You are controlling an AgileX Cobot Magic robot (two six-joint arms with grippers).
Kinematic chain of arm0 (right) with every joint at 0, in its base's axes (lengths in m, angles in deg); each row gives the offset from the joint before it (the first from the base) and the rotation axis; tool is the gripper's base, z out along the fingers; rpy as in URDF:
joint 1: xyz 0 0 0.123 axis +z
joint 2: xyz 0 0 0 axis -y
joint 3: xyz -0.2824 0 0.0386 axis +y
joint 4: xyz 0.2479 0 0.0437 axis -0.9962 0 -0.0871
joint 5: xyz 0 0 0 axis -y
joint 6: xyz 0.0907 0 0.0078 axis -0.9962 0 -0.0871
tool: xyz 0 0 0 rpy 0 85 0
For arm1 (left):
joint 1: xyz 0 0 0.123 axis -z
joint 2: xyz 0 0 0 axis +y
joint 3: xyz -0.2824 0 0.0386 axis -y
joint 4: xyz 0.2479 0 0.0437 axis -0.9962 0 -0.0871
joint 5: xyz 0 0 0 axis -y
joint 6: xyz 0.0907 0 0.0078 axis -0.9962 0 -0.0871
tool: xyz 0 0 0 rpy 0 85 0
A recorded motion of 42 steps. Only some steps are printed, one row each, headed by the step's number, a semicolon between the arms.
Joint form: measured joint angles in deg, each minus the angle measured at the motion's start. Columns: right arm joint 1, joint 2, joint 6, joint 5, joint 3, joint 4; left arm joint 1, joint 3, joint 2, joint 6, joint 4, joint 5.
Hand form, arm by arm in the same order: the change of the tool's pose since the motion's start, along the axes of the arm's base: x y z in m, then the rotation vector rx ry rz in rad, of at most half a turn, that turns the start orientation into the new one. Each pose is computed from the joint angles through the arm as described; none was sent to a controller.
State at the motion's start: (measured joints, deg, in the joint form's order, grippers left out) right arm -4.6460 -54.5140 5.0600 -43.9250 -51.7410 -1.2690; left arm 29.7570 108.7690 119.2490 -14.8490 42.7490 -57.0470
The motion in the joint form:
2: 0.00 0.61 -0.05 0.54 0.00 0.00; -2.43 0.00 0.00 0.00 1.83 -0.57
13: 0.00 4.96 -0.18 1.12 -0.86 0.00; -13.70 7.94 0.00 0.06 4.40 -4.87
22: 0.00 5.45 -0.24 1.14 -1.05 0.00; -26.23 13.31 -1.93 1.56 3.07 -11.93
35: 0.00 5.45 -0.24 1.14 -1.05 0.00; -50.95 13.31 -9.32 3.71 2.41 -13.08
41: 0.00 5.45 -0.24 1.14 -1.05 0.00; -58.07 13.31 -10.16 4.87 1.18 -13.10
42: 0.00 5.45 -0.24 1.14 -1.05 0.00; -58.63 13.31 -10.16 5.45 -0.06 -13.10
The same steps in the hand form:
2: -0.0018 0.0001 0.0026 -0.0010 -0.0200 -0.0008; 0.0099 0.0148 0.0014 -0.0251 0.0218 0.0386
13: -0.0189 0.0015 0.0214 -0.0073 -0.1209 -0.0024; 0.0520 0.0913 0.0426 -0.1030 -0.0409 0.1815
22: -0.0210 0.0017 0.0239 -0.0075 -0.1331 -0.0030; 0.0650 0.1884 0.0796 -0.0872 -0.0782 0.3270
35: -0.0210 0.0017 0.0239 -0.0075 -0.1331 -0.0030; 0.0272 0.3696 0.1338 -0.0743 -0.1893 0.7631
41: -0.0210 0.0017 0.0239 -0.0075 -0.1331 -0.0030; 0.0083 0.4186 0.1386 -0.0511 -0.1965 0.9031
42: -0.0210 0.0017 0.0239 -0.0075 -0.1331 -0.0030; 0.0066 0.4237 0.1374 -0.0336 -0.1899 0.9241

